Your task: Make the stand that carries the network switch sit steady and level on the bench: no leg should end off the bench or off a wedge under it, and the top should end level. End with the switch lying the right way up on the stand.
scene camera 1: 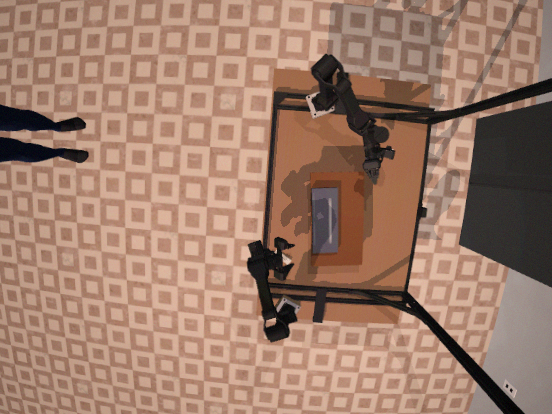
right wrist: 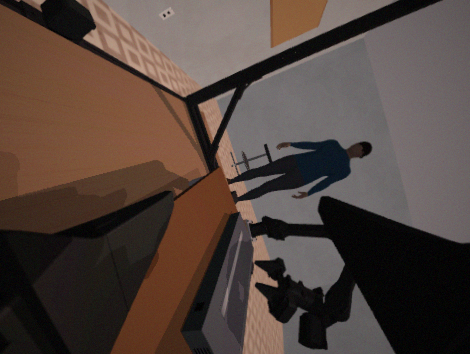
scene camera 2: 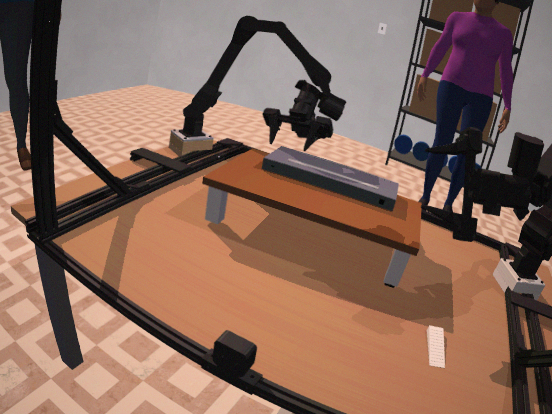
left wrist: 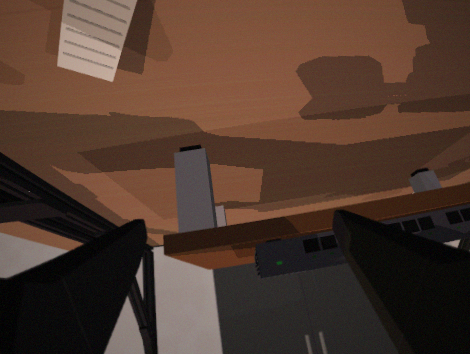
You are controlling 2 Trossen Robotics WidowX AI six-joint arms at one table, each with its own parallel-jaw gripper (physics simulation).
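Frame: origin at the left arm's base, x left, y ahead, z down, level; metres.
Seen in the pictures: left gripper, fingertip midpoint: (scene camera 1: 294, 254) (right wrist: 255, 271) (scene camera 2: 287, 146) (left wrist: 240, 224); right gripper, fingertip midpoint: (scene camera 1: 376, 181) (right wrist: 247, 200) (scene camera 2: 423, 177); left arm's base at its link origin: (scene camera 1: 287, 310) (right wrist: 252, 230) (scene camera 2: 191, 133); right arm's base at its link origin: (scene camera 1: 320, 102) (scene camera 2: 523, 271).
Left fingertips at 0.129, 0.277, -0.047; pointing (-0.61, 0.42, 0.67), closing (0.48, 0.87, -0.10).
Observation:
Offsets run from my left fingertips to a thing's top centre, as dx, dy, dz. Level surfaces: height alone.
The stand (scene camera 1: 351, 240) (scene camera 2: 240, 172) (right wrist: 200, 210) is an orange-brown board on grey legs. The grey switch @[-0.035, +0.202, -0.025] (scene camera 1: 325, 220) (scene camera 2: 330, 175) (left wrist: 295, 255) (right wrist: 225, 300) lies flat on it, smooth face up. A dark strip shows at the foot of the front right leg @[-0.067, +0.439, +0.018] (scene camera 2: 398, 267) and of a near leg @[-0.106, +0.023, +0.018] (left wrist: 192, 190); contact and level I cannot tell. A white ribbed wedge @[-0.140, +0.612, +0.092] (scene camera 2: 436, 347) lies on the bench; another white wedge @[+0.023, -0.068, +0.092] (left wrist: 92, 40) (scene camera 1: 286, 258) lies near my left gripper. My left gripper (scene camera 1: 293, 256) (scene camera 2: 289, 145) (left wrist: 240, 224) and right gripper (scene camera 1: 374, 176) (scene camera 2: 440, 185) (right wrist: 249, 197) are open and empty beside the stand.
A black frame (scene camera 1: 424, 150) (scene camera 2: 44, 100) borders the bench @[dz +0.104] (scene camera 1: 395, 250) (scene camera 2: 165, 280). A small black box (scene camera 2: 234, 352) sits on its front rail. A dark cabinet (scene camera 1: 515, 185) (left wrist: 260, 310) and a person (scene camera 2: 475, 60) are beyond the bench.

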